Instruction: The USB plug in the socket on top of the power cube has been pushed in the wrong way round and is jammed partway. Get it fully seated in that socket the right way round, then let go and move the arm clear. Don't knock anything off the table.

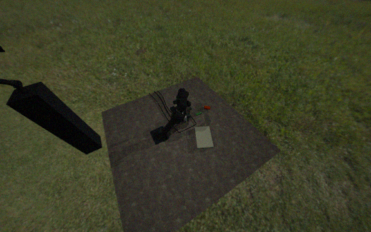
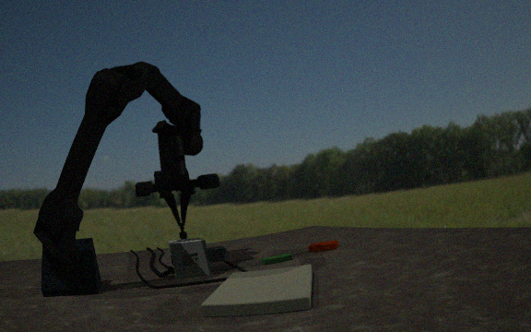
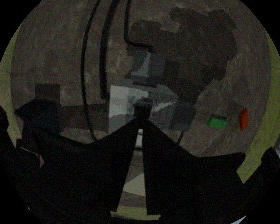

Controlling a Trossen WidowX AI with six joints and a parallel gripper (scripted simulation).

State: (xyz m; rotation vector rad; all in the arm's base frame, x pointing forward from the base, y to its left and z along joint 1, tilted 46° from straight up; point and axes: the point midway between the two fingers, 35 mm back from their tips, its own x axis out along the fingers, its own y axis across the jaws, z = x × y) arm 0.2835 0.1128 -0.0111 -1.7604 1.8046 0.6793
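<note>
Now: gripper tip 20 mm above the dark USB plug. From my gripper tip the other things lie so: green piece: 190 mm ahead, 30 mm to the right, 100 mm below; then flat pale slab: 70 mm ahead, 290 mm to the right, 100 mm below; then orange piece: 320 mm ahead, 10 mm to the right, 100 mm below.
</note>
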